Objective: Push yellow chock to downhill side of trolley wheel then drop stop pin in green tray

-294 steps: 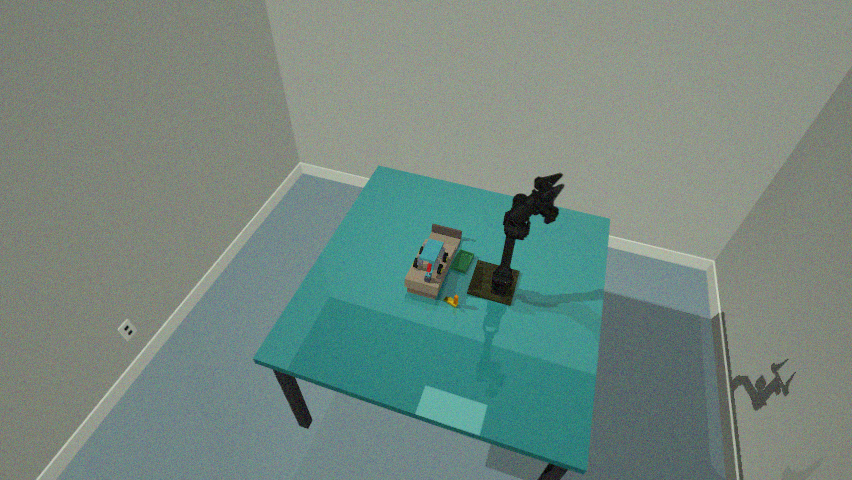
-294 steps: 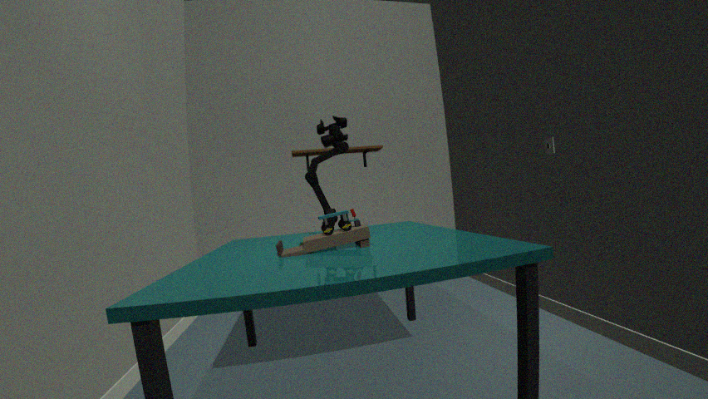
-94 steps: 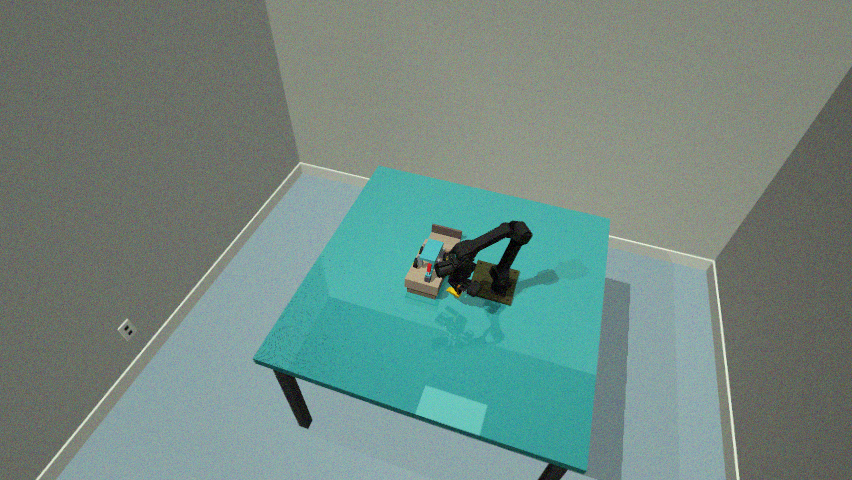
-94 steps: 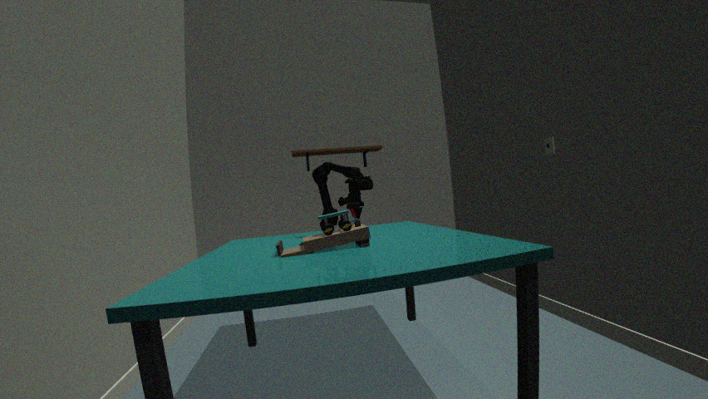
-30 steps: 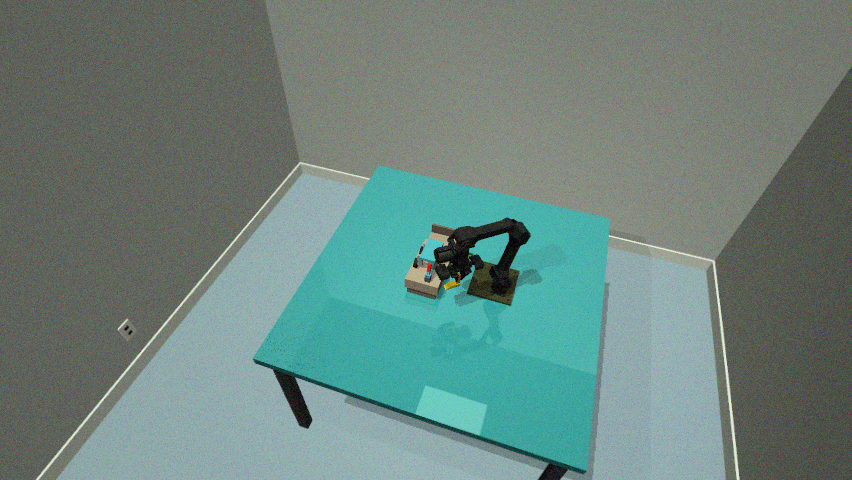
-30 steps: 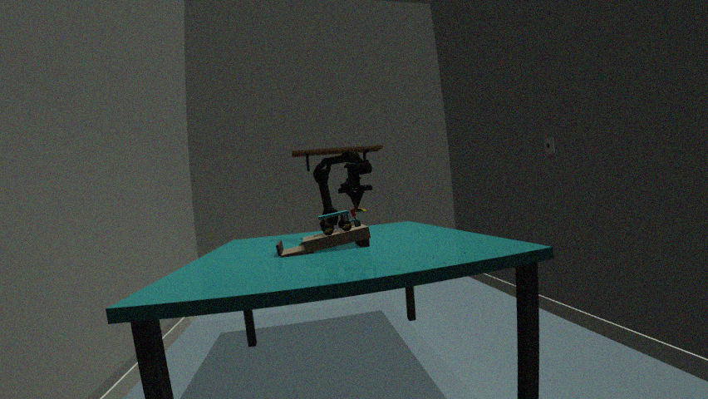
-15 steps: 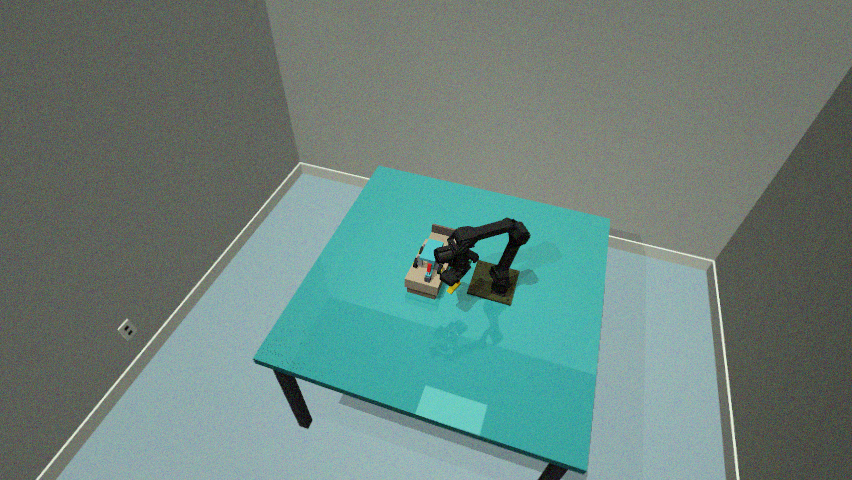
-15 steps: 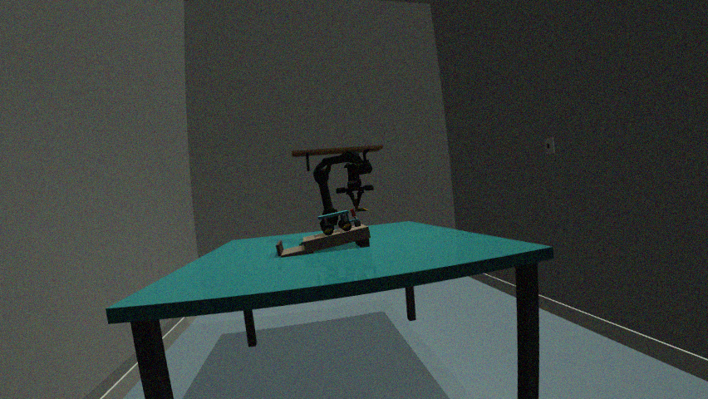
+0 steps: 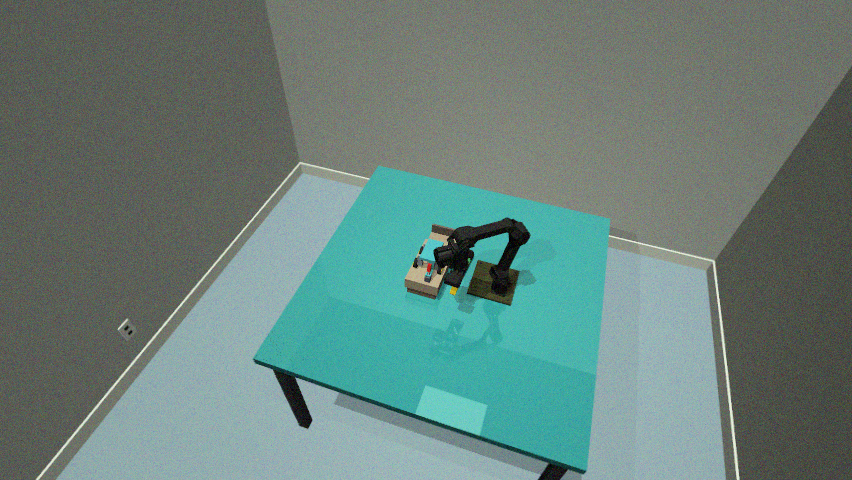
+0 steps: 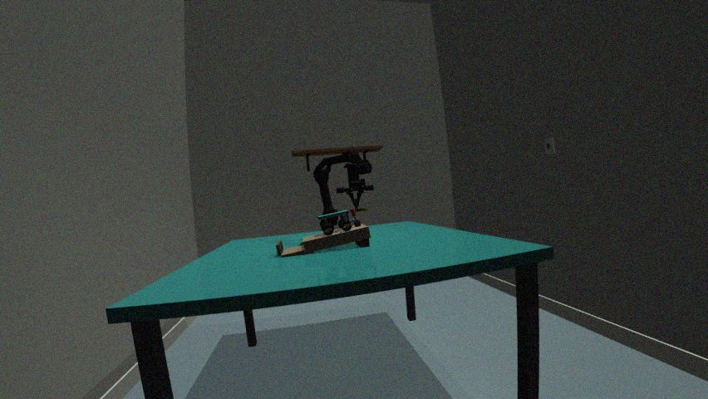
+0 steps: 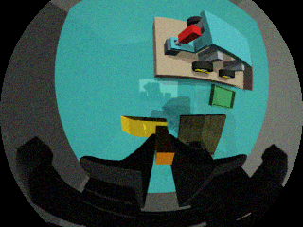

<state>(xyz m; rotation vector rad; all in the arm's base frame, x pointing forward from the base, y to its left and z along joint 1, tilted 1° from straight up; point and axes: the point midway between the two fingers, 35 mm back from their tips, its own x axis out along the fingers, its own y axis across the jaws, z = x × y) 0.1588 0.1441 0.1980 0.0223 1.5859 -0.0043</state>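
My gripper tip is now 14 cm short of the red-headed stop pin, 3 cm to the left of it and 5 cm above it. The rest, counted from my gripper tip: ramp (16 cm ahead, 13 cm to the right, 13 cm below); yellow chock (2 cm to the left, 1 cm below); blue trolley (16 cm ahead, 12 cm to the right, 6 cm below).
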